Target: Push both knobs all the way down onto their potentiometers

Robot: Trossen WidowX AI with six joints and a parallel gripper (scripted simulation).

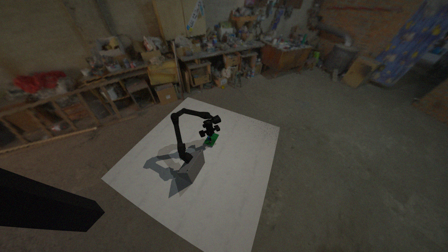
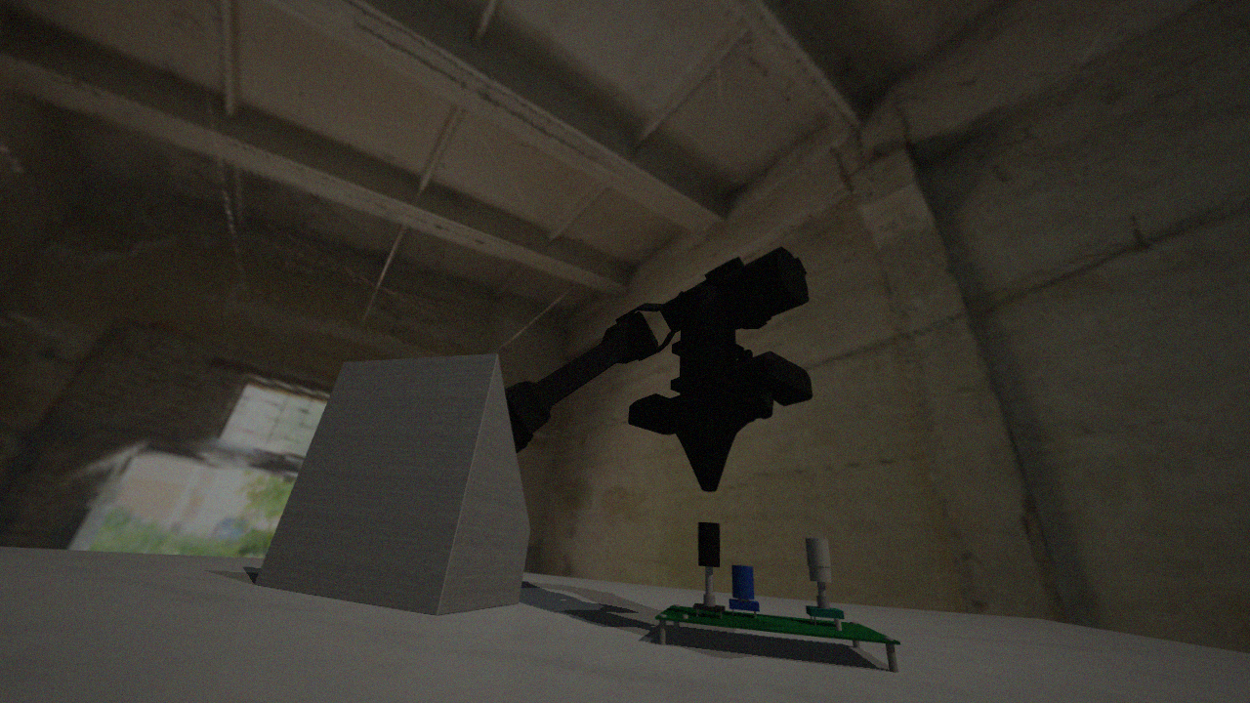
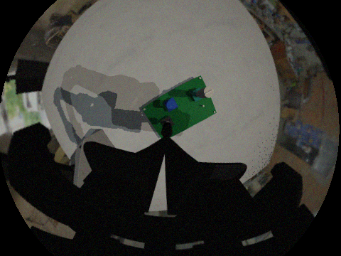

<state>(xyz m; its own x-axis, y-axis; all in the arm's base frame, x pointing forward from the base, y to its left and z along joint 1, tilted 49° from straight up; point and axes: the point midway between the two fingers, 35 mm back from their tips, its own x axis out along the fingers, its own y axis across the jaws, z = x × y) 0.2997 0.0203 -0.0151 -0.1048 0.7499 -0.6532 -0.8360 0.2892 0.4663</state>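
The black knob is 5 cm below my gripper tip. Also, from my gripper tip: white knob: 9 cm ahead, 5 cm below, 3 cm to the left.
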